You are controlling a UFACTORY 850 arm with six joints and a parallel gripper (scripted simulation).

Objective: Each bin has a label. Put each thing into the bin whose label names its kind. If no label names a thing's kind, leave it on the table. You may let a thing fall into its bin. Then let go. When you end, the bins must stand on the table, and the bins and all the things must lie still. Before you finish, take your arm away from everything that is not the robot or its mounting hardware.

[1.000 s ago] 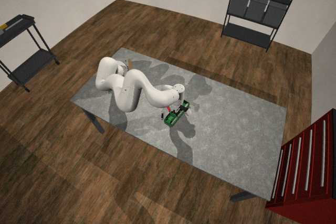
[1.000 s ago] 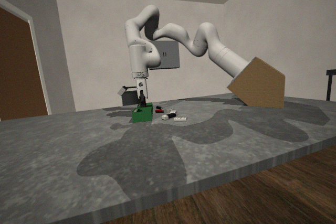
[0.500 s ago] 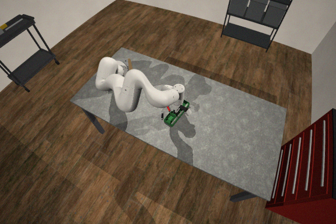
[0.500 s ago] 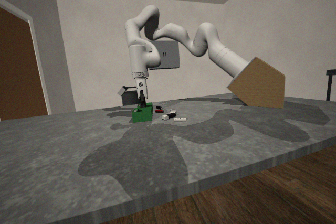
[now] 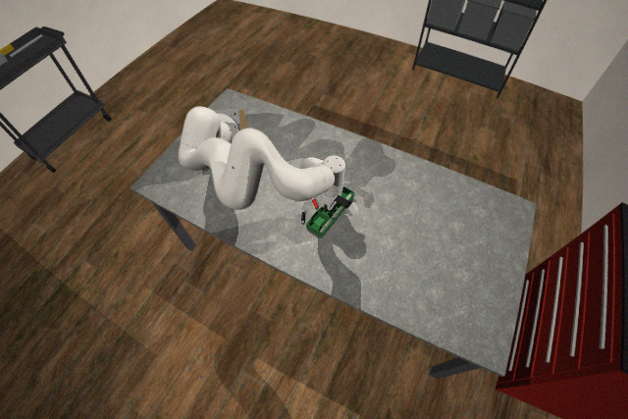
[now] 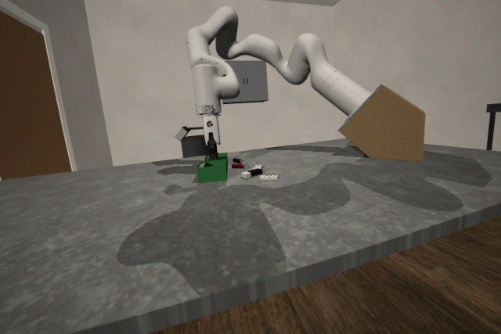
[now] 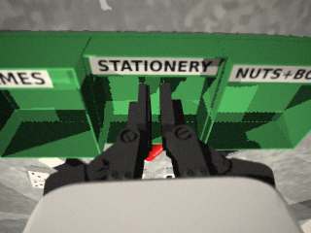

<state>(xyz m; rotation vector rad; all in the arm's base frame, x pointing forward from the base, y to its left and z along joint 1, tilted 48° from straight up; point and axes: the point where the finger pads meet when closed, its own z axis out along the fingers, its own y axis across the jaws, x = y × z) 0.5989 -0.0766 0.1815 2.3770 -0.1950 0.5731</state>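
Now: the white ring 15 cm behind my hand, 4 cm below it and 3 cm to the left of it. The rest, counted from my hand: black battery 11 cm behind, 6 cm to the right, 4 cm below; then red cylinder 8 cm behind, 4 cm below, 3 cm to the left.
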